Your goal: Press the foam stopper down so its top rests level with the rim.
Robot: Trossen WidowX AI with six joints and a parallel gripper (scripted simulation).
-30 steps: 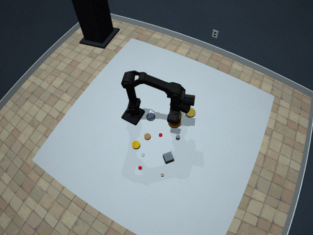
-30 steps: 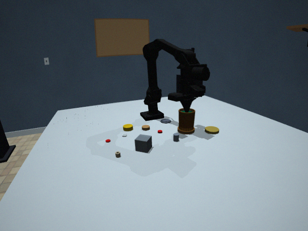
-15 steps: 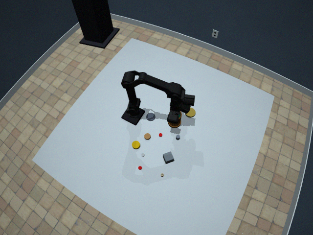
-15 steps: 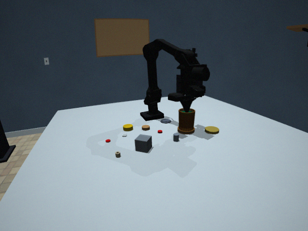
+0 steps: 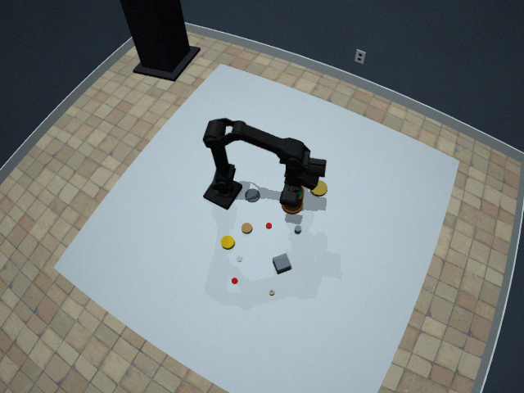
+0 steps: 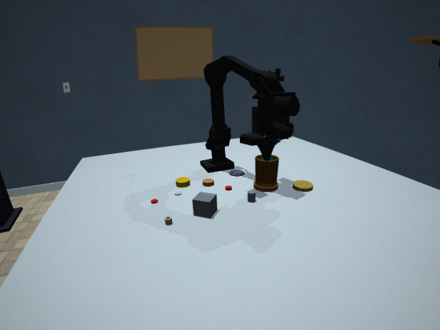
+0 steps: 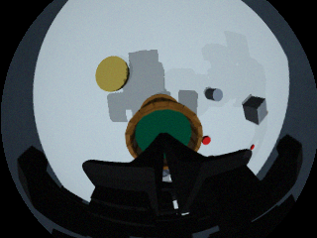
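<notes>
Right now my hand is 5 cm above the green foam stopper. From my hand the other things lie so: small grey cylinder 6 cm ahead, 10 cm to the right, 11 cm below; then red button 5 cm behind, 12 cm to the right, 12 cm below; then olive disc 7 cm ahead, 10 cm to the left, 12 cm below.
</notes>
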